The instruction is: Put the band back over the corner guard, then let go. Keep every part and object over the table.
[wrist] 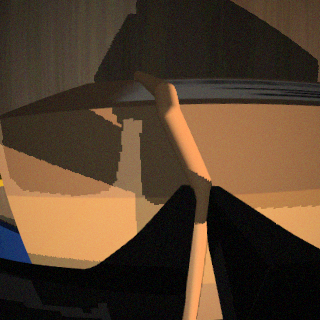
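The tan band runs as a round cord down the face of a large tan-orange body. Its upper end bends over the body's dark glossy top edge. My gripper is shut on the band, with one black fingertip on each side of it. The band slants down to the fingertips, kinks there and runs on to the bottom of the wrist view, where its lower end is out of sight. Which part of the tan-orange body is the corner guard, I cannot tell from this close view.
A brown, finely striped surface lies beyond the dark edge, with a large dark shadow on it. A blue piece shows at the lower left, and a bit of yellow at the left border.
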